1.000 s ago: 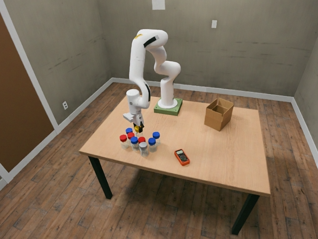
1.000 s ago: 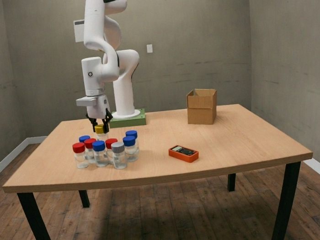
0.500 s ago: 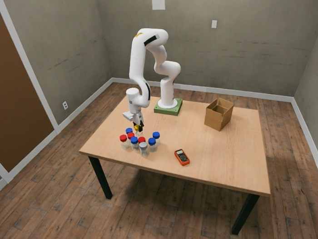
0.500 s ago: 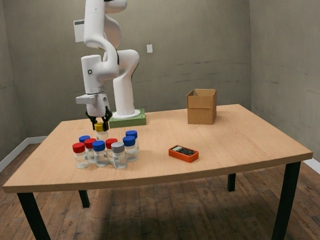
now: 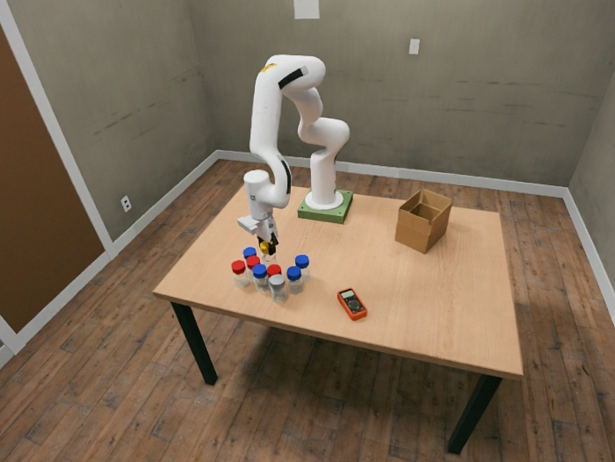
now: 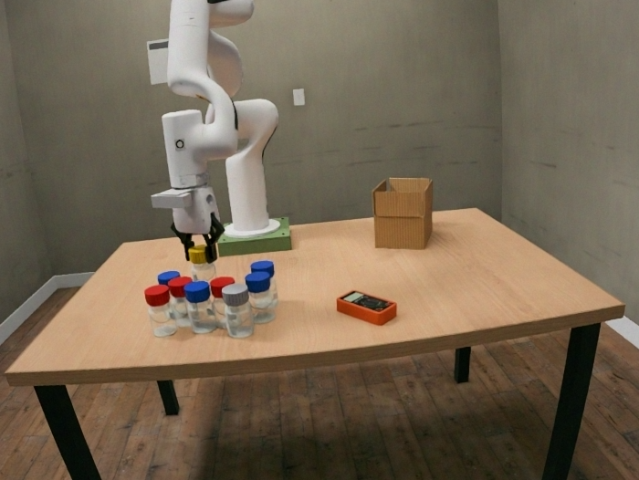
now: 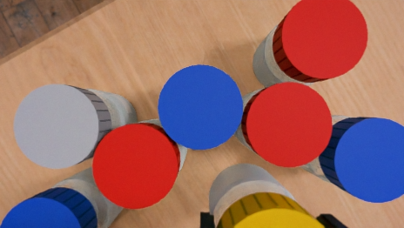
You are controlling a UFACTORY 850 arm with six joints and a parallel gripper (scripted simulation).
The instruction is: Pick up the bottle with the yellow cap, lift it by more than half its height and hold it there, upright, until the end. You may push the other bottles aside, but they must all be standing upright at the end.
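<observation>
Right now the yellow-capped bottle is 50 mm below my hand. From my hand the other things lie so: orange multimeter: 90 mm ahead, 350 mm to the left, 140 mm below; then grey-capped bottle: 120 mm ahead, 80 mm to the left, 100 mm below.
</observation>
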